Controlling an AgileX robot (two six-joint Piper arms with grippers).
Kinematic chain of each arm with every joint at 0, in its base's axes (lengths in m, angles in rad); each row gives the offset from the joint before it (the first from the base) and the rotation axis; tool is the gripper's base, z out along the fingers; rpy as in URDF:
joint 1: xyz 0 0 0.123 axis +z
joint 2: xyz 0 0 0 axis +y
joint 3: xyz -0.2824 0 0.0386 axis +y
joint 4: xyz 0.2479 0 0.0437 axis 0.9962 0 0.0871
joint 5: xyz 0 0 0 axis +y
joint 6: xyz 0.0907 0 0.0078 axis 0.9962 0 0.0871
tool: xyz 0 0 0 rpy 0 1.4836 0
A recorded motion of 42 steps. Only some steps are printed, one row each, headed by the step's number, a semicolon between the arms.
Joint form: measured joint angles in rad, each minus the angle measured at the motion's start. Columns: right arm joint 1, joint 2, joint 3, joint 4, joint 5, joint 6; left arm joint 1, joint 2, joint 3, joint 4, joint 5, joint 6.
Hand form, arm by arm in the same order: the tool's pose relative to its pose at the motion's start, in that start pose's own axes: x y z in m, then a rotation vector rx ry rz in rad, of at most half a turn. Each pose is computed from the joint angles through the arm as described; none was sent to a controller.
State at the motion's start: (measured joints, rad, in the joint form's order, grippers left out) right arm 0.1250 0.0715 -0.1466 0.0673 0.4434 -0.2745; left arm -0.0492 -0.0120 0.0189 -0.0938 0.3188 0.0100
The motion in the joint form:
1: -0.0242 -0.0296 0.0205 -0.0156 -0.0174 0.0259; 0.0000 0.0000 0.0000 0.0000 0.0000 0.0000
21: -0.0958 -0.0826 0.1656 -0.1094 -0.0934 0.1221; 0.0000 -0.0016 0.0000 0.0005 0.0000 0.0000
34: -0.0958 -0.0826 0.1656 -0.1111 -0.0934 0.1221; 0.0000 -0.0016 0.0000 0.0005 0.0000 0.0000
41: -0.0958 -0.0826 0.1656 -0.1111 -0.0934 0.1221; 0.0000 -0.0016 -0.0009 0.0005 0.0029 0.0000
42: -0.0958 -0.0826 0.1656 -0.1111 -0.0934 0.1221; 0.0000 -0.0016 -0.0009 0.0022 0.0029 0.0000
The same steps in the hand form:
1: 0.0044 -0.0010 -0.0005 0.0356 -0.0194 0.0179; 0.0000 0.0000 0.0000 0.0000 0.0000 0.0000
21: 0.0421 -0.0005 0.0119 0.1347 0.0175 0.0477; -0.0001 0.0000 -0.0001 0.0000 -0.0016 0.0005
34: 0.0421 -0.0005 0.0119 0.1353 0.0177 0.0461; -0.0001 0.0000 -0.0001 0.0000 -0.0016 0.0005
41: 0.0421 -0.0005 0.0119 0.1353 0.0177 0.0461; -0.0001 0.0000 -0.0002 0.0001 0.0004 0.0005
42: 0.0421 -0.0005 0.0119 0.1353 0.0177 0.0461; -0.0001 0.0000 -0.0002 -0.0005 0.0004 0.0022

